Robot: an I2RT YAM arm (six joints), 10 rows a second.
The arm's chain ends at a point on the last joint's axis. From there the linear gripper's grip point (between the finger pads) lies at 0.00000 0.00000 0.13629 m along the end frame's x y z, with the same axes.
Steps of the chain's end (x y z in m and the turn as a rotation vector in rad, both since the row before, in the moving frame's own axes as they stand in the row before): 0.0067 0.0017 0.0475 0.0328 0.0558 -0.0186; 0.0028 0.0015 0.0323 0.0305 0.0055 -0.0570; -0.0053 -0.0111 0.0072 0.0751 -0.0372 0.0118; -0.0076 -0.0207 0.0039 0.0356 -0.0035 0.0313
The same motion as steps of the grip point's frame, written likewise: 0.0143 -0.0028 0.0472 0.0328 0.0558 -0.0186; 0.0034 -0.0027 0.0322 0.0305 0.0055 -0.0570; -0.0103 -0.0214 0.0067 0.0751 -0.0372 0.0118; -0.0080 -0.0256 0.0038 0.0356 -0.0035 0.0313
